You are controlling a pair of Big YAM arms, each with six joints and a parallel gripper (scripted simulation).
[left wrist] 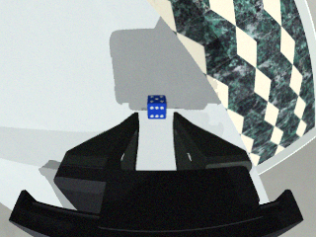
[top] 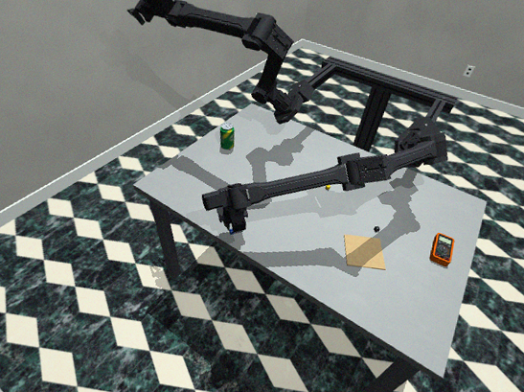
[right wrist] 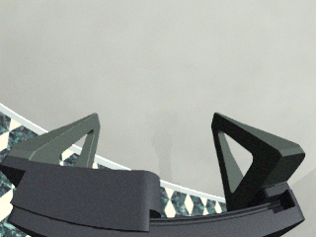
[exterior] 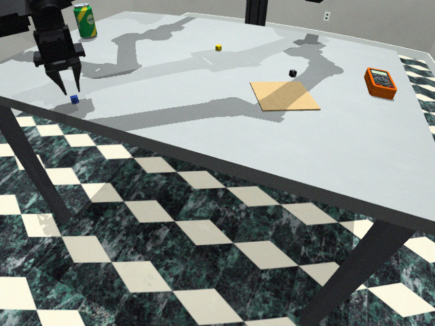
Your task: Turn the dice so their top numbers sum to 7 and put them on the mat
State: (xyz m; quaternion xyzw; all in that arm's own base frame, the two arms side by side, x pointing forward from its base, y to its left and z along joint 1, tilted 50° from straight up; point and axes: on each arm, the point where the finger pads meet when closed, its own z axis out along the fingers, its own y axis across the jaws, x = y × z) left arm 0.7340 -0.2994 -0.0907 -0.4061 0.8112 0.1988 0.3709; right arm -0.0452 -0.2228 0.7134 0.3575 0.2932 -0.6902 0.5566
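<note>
The blue die is 30 mm below my left hand. Also, from my left hand: tan mat: 470 mm to the left, 180 mm behind, 30 mm below; then black die: 490 mm to the left, 310 mm behind, 30 mm below; then yellow die: 430 mm behind, 230 mm to the left, 30 mm below.
</note>
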